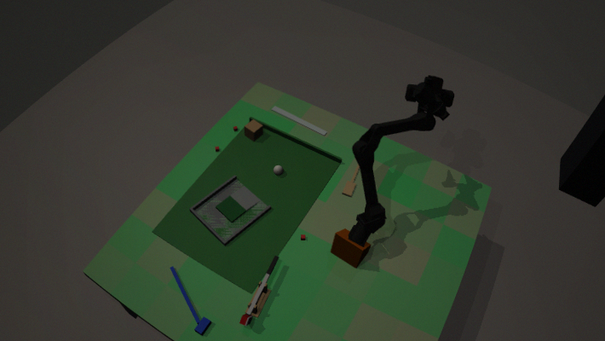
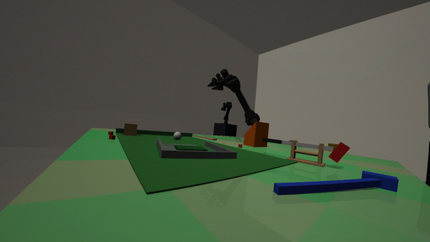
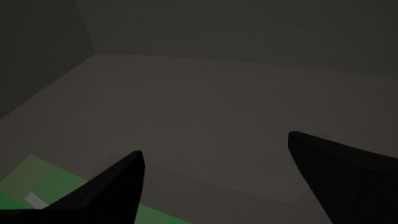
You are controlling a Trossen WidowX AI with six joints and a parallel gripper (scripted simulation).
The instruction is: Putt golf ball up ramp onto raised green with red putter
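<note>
The red putter lies 230 mm ahead of my gripper tip, 880 mm to the left of it and 390 mm below it. The rest, counted from my gripper tip: wooden rack (230 mm ahead, 890 mm to the left, 410 mm below); then brown box (650 mm ahead, 200 mm to the left, 410 mm below); then white golf ball (450 mm ahead, 340 mm to the left, 420 mm below).
</note>
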